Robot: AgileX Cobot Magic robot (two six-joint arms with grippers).
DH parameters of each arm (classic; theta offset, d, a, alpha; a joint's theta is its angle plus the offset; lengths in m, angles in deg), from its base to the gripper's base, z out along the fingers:
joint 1: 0 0.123 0 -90
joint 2: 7.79 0 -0.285 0
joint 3: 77.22 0 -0.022 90
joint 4: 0 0.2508 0 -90
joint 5: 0 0 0.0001 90
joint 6: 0 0.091 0 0
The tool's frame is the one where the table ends.
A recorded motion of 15 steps. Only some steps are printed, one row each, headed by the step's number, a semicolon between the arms.
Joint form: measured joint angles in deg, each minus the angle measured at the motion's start. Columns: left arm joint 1, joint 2, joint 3, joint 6, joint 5, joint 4; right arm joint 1, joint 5, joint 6, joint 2, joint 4, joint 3.
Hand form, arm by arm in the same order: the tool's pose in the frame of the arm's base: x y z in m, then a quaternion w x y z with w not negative. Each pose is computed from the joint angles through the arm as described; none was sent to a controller.
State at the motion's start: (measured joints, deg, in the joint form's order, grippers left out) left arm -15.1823 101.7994 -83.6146 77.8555 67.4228 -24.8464; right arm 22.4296 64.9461 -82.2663 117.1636 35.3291 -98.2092
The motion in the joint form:
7: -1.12 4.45 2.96 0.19 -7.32 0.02; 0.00 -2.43 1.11 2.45 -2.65 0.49
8: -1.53 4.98 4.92 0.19 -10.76 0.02; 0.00 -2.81 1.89 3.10 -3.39 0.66
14: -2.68 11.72 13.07 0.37 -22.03 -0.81; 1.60 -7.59 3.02 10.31 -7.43 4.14
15: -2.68 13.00 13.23 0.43 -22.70 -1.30; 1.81 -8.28 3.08 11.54 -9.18 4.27
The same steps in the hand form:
7: 0.3513 -0.1373 0.2326 0.16766 0.65159 0.72896 -0.12628; 0.3899 0.2081 0.2203 0.20483 -0.68510 0.67450 0.18364
8: 0.3516 -0.1389 0.2210 0.17160 0.64696 0.73346 -0.11846; 0.3913 0.2076 0.2140 0.19719 -0.68196 0.68072 0.18074
14: 0.3470 -0.1413 0.1441 0.13255 0.62592 0.75975 -0.11589; 0.3912 0.2137 0.1407 0.12796 -0.68446 0.69793 0.16741
15: 0.3478 -0.1418 0.1354 0.12709 0.62196 0.76338 -0.11944; 0.3918 0.2132 0.1297 0.11577 -0.69085 0.69617 0.15708

